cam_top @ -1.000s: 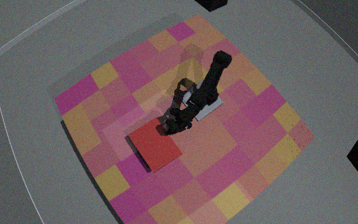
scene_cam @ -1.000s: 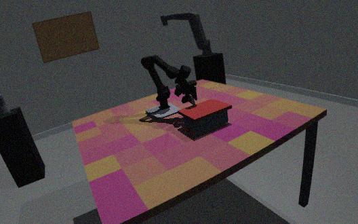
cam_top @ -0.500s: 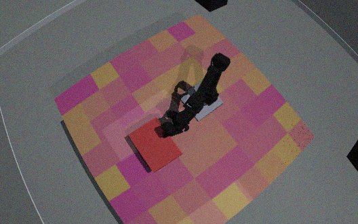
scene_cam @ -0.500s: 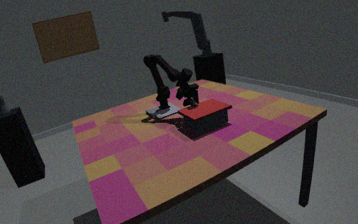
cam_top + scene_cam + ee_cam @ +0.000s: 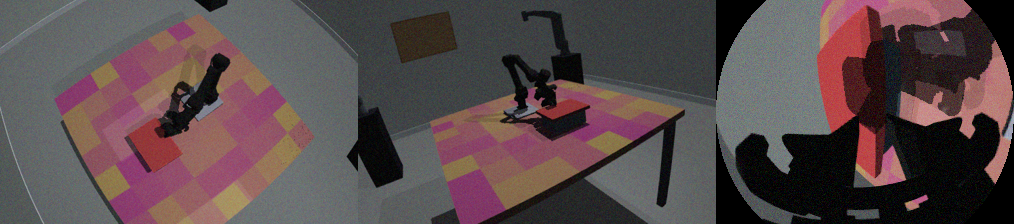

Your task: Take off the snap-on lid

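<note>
My gripper tip is 8 cm short of the red lid and 1 cm below it. The rest, counted from my gripper tip: dark blue storage box (8 cm ahead, 4 cm below).
</note>
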